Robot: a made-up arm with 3 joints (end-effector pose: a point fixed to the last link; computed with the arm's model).
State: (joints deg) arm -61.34 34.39 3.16
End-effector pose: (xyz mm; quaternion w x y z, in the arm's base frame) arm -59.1 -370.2 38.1 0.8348 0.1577 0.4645 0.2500
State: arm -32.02 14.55 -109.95
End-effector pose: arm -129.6 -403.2 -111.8 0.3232 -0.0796 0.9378 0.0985
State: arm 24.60 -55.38 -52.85
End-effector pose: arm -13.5 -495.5 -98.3 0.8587 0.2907 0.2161 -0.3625
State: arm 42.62 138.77 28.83
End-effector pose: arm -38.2 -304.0 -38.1 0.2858 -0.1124 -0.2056 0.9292
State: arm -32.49 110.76 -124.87
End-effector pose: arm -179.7 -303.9 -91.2 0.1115 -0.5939 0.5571 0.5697
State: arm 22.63 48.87 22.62
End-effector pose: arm -7.3 -367.8 4.8 0.8404 0.0000 -0.3502 0.4137
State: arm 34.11 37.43 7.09
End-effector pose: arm 23.8 -368.5 5.8 0.8866 -0.0750 -0.3332 0.3120
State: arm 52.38 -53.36 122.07
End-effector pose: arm -10.7 -348.2 -161.5 0.0433 -0.2565 -0.8925 -0.3685
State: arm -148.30 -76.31 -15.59
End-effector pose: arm 65.8 -478.1 201.6 0.1102 -0.5659 0.7786 -0.2478
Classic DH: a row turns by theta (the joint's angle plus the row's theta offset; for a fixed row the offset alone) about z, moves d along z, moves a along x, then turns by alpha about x. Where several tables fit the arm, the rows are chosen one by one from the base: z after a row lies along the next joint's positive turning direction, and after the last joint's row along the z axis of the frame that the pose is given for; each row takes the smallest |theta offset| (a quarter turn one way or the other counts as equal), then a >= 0, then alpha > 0; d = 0 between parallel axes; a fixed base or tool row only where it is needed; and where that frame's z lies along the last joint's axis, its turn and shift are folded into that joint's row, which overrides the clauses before.
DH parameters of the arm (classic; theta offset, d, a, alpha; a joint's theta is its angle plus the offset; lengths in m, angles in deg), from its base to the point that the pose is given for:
base (fixed): 0 0.0619 0 90
joint 1: 0 0.37 -0.1011 -90
joint 2: 0 -0.138 0.0243 90
joint 3: 0 0.0531 0.0569 -90
tool (fixed): 0 0.0717 0 0

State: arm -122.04 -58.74 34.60
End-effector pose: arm 29.8 -423.6 197.5 0.6298 -0.4803 0.6023 -0.0993
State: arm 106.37 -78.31 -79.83
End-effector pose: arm 211.2 -483.5 -13.5 0.7547 0.6305 -0.1780 0.0341
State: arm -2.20 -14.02 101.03
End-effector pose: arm -172.8 -407.7 -27.4 0.6457 -0.0957 -0.7538 -0.0758
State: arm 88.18 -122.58 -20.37
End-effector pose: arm 84.2 -427.9 -142.0 0.3987 0.7120 -0.2680 -0.5121
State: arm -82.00 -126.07 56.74
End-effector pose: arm -70.3 -335.1 194.8 0.4425 -0.8341 0.0991 -0.3140
